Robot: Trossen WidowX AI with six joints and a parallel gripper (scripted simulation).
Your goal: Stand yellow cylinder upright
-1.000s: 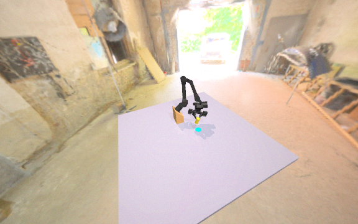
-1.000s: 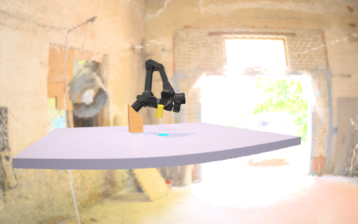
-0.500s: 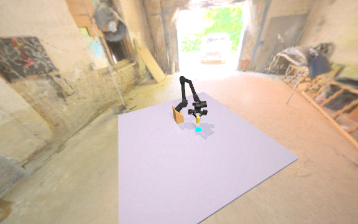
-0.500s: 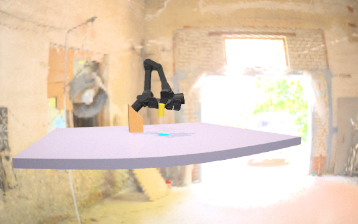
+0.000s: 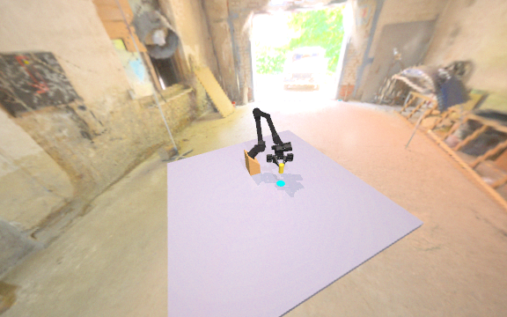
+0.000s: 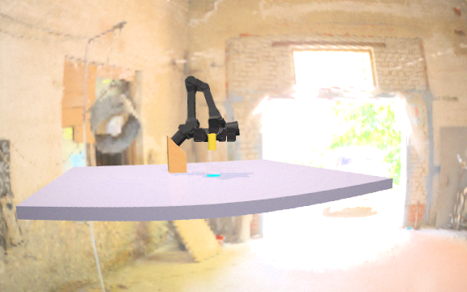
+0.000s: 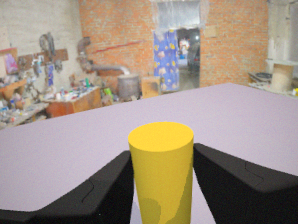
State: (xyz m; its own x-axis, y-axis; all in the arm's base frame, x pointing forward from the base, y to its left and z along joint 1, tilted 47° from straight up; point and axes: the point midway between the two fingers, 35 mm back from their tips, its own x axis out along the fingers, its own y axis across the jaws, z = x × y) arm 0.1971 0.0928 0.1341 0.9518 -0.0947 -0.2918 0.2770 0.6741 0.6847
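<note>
Now: gripper tip 16 cm above the cyan circle. The rest, counted from my gripper tip: yellow cylinder 2 cm below.
</note>
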